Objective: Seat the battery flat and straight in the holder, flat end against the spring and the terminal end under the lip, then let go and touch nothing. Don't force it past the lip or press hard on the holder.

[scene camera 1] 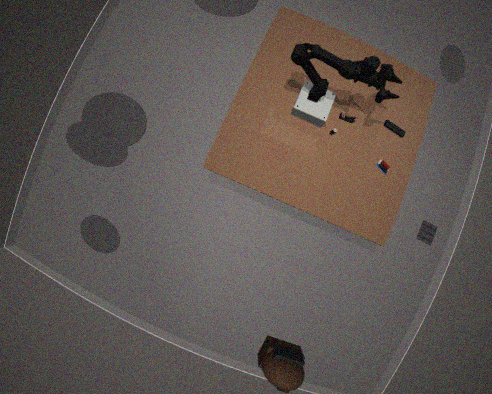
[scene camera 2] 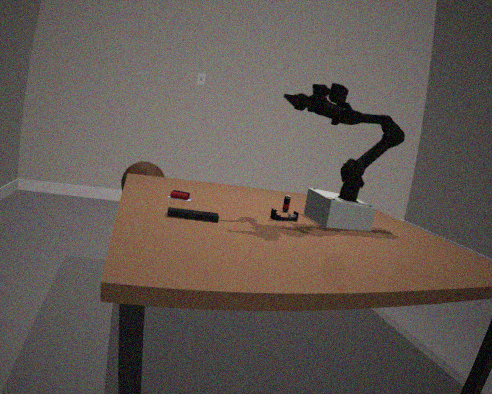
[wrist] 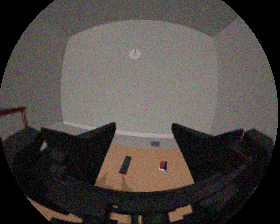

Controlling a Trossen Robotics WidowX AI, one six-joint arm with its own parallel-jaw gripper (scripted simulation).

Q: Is the gripper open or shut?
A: Open.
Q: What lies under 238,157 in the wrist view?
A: The gripper.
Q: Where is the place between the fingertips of the gripper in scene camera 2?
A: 289,95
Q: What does the gripper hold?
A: Nothing.
